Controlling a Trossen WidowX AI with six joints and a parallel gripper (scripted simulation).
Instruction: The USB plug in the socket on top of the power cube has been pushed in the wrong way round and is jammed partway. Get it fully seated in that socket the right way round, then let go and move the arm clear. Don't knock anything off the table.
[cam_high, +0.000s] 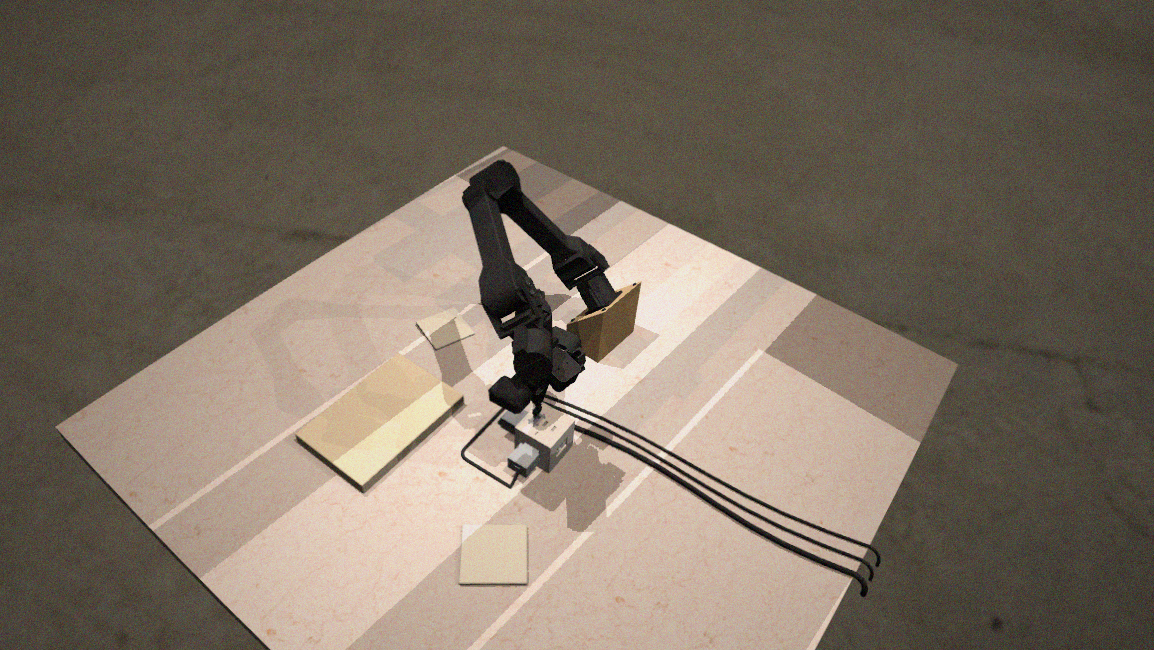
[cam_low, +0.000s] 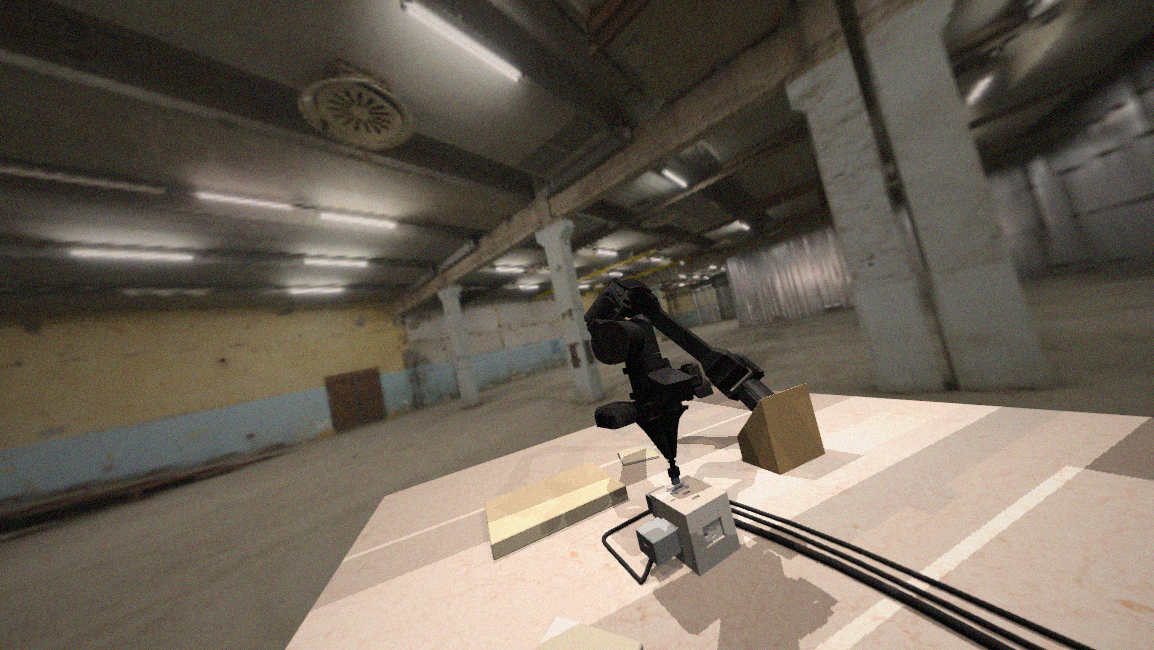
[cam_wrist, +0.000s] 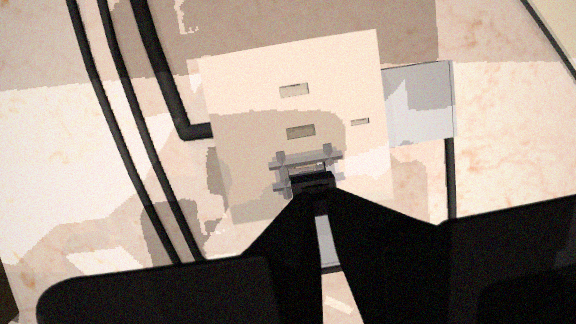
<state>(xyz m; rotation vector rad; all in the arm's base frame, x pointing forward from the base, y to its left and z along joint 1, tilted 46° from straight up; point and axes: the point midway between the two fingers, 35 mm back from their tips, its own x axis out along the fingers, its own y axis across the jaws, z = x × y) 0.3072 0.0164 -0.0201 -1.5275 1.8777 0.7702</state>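
The black usb plug lies 2 cm below my gripper tip. Also, from my gripper tip: usb socket 5 cm below; then tan board 27 cm to the right, 11 cm below, 11 cm ahead.
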